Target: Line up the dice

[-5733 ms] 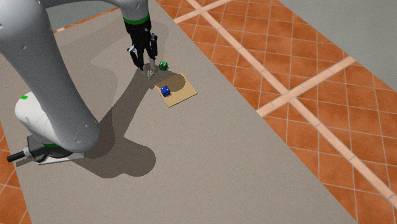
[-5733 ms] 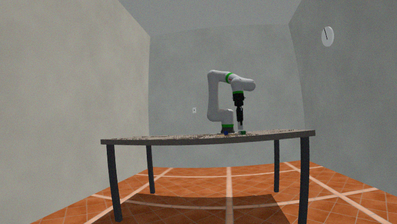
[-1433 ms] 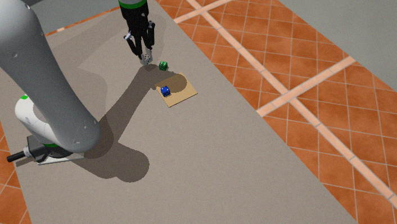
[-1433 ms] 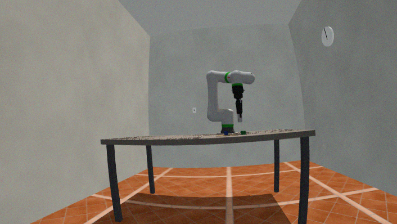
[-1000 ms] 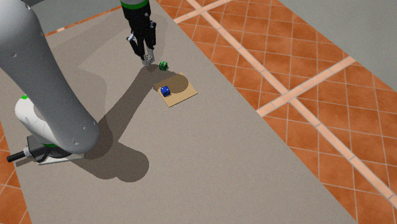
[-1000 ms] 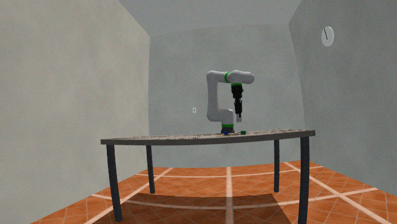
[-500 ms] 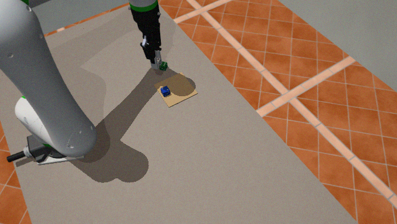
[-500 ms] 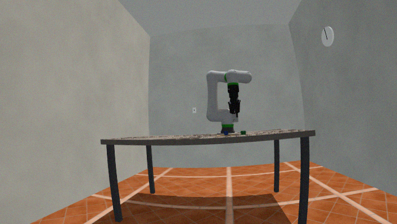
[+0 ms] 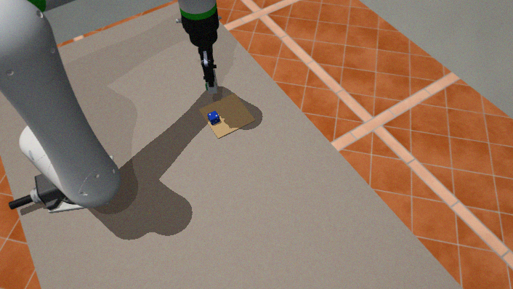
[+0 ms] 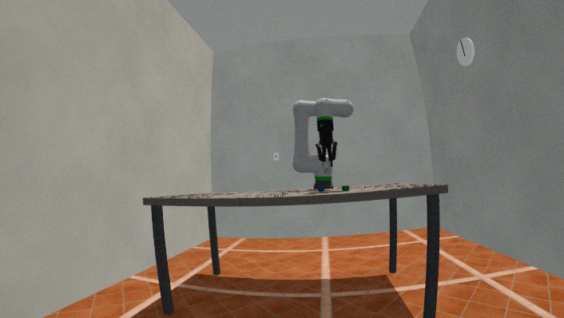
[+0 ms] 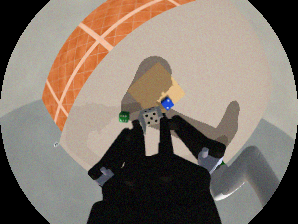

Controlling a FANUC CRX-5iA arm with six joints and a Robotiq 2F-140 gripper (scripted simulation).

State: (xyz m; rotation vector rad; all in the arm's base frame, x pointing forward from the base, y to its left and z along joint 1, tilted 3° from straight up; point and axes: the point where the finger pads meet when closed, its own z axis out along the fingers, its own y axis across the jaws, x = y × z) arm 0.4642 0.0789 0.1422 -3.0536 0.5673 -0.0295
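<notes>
My hand is 140 mm above the tan mat, 40 mm to the left of it and 20 mm short of it. The rest, counted from my hand: blue die: 120 mm below, 50 mm to the right, 30 mm behind; green die: 120 mm below, 100 mm to the left, 20 mm ahead; white die: 20 mm below.
</notes>
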